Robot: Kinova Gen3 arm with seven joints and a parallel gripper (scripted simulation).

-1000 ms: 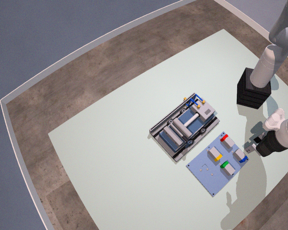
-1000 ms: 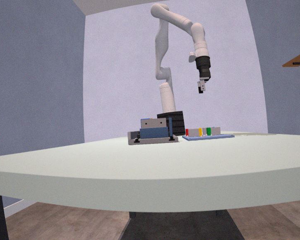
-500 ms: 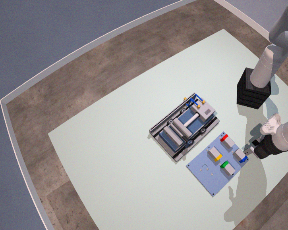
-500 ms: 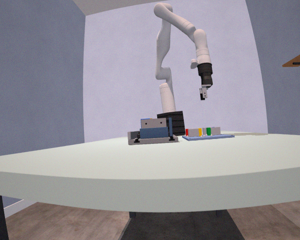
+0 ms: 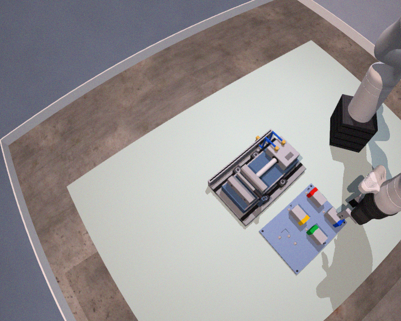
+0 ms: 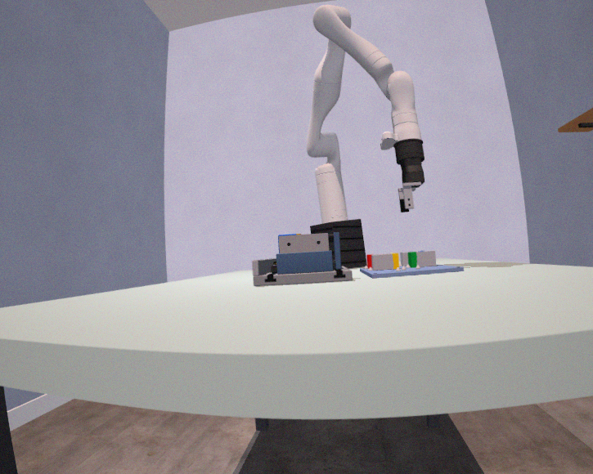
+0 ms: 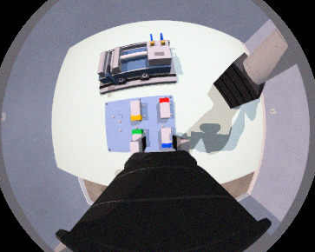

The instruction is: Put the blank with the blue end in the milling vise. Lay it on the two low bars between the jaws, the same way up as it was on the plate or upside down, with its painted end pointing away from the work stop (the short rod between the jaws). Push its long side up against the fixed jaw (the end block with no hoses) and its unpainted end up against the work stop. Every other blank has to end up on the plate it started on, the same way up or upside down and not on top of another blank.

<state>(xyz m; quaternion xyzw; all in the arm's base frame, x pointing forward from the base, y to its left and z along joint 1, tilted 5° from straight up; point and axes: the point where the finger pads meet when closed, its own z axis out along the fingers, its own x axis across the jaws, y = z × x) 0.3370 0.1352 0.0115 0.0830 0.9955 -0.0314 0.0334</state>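
Right now my hand is 2 cm past the blank with blue end, 1 cm to the right of it and 14 cm above it. Also, from my hand: green-ended blank (7 cm ahead, 14 cm below); then blank with yellow end (6 cm ahead, 9 cm to the right, 14 cm below); then red-ended blank (3 cm behind, 8 cm to the right, 14 cm below).
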